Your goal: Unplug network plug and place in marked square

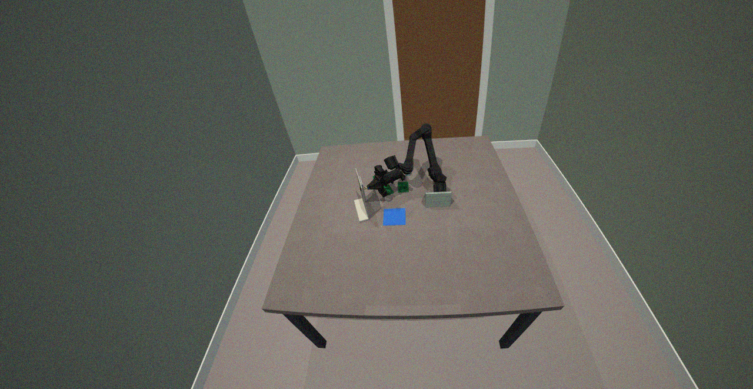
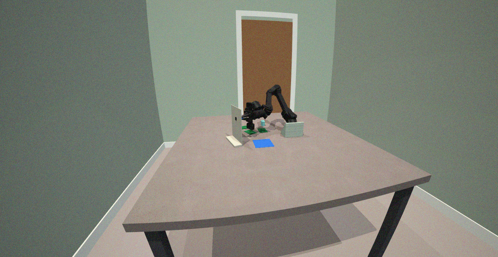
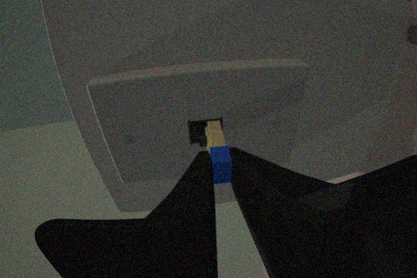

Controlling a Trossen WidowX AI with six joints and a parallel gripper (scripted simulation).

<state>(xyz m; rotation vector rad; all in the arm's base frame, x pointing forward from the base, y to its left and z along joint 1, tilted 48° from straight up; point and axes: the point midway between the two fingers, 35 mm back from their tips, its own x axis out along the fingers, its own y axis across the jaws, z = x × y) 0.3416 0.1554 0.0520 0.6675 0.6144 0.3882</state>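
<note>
The blue marked square lies 16 cm below my gripper tip, 14 cm behind it and 5 cm to the left of it. Round my gripper tip: upright panel (5 cm below, 4 cm ahead, 2 cm to the left); network plug (1 cm ahead).
</note>
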